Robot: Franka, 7 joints.
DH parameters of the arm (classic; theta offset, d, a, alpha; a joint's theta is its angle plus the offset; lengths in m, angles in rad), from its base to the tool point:
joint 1: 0 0.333 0 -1.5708
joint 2: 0 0 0 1.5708
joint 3: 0 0.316 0.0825 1.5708
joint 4: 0 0 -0.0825 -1.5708
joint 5: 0 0.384 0 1.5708
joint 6: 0 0 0.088 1.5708
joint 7: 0 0.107 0 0
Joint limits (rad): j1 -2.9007..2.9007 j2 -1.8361..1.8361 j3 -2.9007..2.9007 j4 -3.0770..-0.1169 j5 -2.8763..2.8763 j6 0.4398..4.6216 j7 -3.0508..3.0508
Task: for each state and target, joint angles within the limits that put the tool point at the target. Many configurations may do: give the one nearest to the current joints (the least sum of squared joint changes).
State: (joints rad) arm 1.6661 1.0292 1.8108 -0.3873 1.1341 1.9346 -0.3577
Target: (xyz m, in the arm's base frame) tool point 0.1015 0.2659 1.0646
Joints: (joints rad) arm 1.1485 0.5531 2.0850 -0.1169 1.3079 1.4030 -0.3577
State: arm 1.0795 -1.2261 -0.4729 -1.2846 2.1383 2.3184 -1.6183
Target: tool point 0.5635 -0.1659 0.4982
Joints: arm 1.5073 -1.3256 -1.3232 -1.9978 2.1454 2.5878 -1.6183
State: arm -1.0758 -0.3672 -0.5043 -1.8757 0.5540 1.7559 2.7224
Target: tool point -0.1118 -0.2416 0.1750
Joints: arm -1.3465 0.1421 -0.7453 -2.7110 0.3993 1.6957 2.7224
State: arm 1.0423 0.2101 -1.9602 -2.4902 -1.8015 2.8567 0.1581
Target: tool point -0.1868 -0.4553 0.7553
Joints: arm 0.5433 0.3931 -2.6774 -1.8657 -1.7731 2.6480 0.1581
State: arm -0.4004 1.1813 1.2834 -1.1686 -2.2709 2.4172 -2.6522
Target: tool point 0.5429 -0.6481 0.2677
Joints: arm -1.2213 1.3853 0.9930 -0.7318 -2.2788 2.2700 -2.6522
